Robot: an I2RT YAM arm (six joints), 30 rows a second.
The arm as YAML. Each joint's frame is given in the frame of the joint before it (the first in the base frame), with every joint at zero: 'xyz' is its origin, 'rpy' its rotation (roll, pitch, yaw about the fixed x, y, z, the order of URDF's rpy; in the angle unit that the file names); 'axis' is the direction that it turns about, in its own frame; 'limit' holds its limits. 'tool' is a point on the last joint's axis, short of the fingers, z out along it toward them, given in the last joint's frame.
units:
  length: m
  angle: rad
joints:
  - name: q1
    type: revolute
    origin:
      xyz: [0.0, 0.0, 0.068]
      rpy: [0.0, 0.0, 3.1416]
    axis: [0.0, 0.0, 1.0]
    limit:
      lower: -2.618
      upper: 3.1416
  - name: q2
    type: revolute
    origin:
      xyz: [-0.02, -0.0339, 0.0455]
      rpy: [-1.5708, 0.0, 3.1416]
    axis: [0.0, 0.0, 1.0]
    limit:
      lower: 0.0
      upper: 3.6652
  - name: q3
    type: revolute
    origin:
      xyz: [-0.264, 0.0, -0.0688]
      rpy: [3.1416, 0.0, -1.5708]
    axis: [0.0, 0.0, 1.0]
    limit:
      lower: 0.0
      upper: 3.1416
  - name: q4
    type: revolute
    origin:
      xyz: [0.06, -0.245, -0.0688]
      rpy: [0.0, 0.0, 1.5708]
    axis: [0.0, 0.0, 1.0]
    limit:
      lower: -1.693
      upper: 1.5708
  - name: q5
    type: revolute
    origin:
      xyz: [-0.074, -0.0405, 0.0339]
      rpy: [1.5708, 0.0, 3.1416]
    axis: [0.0, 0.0, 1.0]
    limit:
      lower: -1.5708
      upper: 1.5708
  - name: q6
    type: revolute
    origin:
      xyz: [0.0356, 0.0, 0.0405]
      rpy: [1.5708, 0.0, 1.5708]
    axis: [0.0, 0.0, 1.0]
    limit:
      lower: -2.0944
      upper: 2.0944
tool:
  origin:
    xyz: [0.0, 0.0, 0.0]
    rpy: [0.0, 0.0, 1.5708]
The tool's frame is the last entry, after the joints.
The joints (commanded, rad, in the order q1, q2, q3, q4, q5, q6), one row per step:
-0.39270 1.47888 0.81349 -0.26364 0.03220 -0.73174
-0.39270 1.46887 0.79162 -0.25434 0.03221 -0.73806
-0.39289 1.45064 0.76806 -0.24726 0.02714 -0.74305
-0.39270 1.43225 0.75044 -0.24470 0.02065 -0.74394
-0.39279 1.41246 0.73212 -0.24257 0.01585 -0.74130
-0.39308 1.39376 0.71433 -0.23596 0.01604 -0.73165
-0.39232 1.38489 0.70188 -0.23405 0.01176 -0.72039
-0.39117 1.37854 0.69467 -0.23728 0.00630 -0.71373
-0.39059 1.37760 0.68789 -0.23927 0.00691 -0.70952
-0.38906 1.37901 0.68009 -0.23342 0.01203 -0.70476
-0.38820 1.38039 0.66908 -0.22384 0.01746 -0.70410
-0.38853 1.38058 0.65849 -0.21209 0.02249 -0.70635
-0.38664 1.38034 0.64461 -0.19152 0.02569 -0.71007
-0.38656 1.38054 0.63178 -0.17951 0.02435 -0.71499
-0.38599 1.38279 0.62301 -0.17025 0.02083 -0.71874
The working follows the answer.
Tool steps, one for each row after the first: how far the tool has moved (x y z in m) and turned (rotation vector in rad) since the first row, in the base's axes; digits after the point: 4 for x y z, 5 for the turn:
-0.0038 0.0016 -0.0031 -0.00244 0.00400 0.00506
-0.0085 0.0037 -0.0048 -0.00206 0.00210 0.01190
-0.0125 0.0056 -0.0050 0.00094 -0.00277 0.01669
-0.0168 0.0076 -0.0052 0.00451 -0.00824 0.01738
-0.0206 0.0091 -0.0053 0.00672 -0.01755 0.00931
-0.0231 0.0105 -0.0067 0.01671 -0.02014 0.00367
-0.0249 0.0117 -0.0075 0.02599 -0.01964 0.00273
-0.0263 0.0125 -0.0094 0.03083 -0.01326 -0.00055
-0.0271 0.0130 -0.0116 0.03089 -0.00979 -0.00595
-0.0283 0.0135 -0.0145 0.02824 -0.00575 -0.00890
-0.0294 0.0137 -0.0168 0.02290 -0.00461 -0.01041
-0.0302 0.0145 -0.0194 0.01591 -0.00914 -0.00738
-0.0317 0.0151 -0.0224 0.01462 -0.00734 -0.00257
-0.0325 0.0157 -0.0248 0.01587 -0.00580 0.00310

Tool pose at each row, in the base's axes (x y z in m, rotation vector in rad; rounded; the steps above come from the unrounded poses):
0.2685 -0.1125 0.1846 -0.42033 2.53729 -0.49071
0.2648 -0.1109 0.1814 -0.42894 2.53911 -0.49159
0.2600 -0.1088 0.1798 -0.43667 2.53506 -0.48872
0.2560 -0.1068 0.1795 -0.43983 2.52923 -0.48351
0.2517 -0.1049 0.1793 -0.43746 2.52426 -0.47918
0.2479 -0.1034 0.1792 -0.42338 2.51833 -0.48022
0.2454 -0.1020 0.1779 -0.41181 2.51908 -0.46975
0.2437 -0.1007 0.1771 -0.40743 2.52110 -0.45816
0.2423 -0.1000 0.1752 -0.40376 2.52893 -0.45253
0.2415 -0.0995 0.1730 -0.39819 2.53401 -0.45411
0.2403 -0.0989 0.1700 -0.39686 2.53852 -0.45820
0.2392 -0.0988 0.1677 -0.39733 2.53940 -0.46552
0.2383 -0.0980 0.1651 -0.40214 2.53314 -0.47383
0.2368 -0.0973 0.1622 -0.40923 2.53313 -0.47353
0.2361 -0.0967 0.1597 -0.41636 2.53292 -0.46967

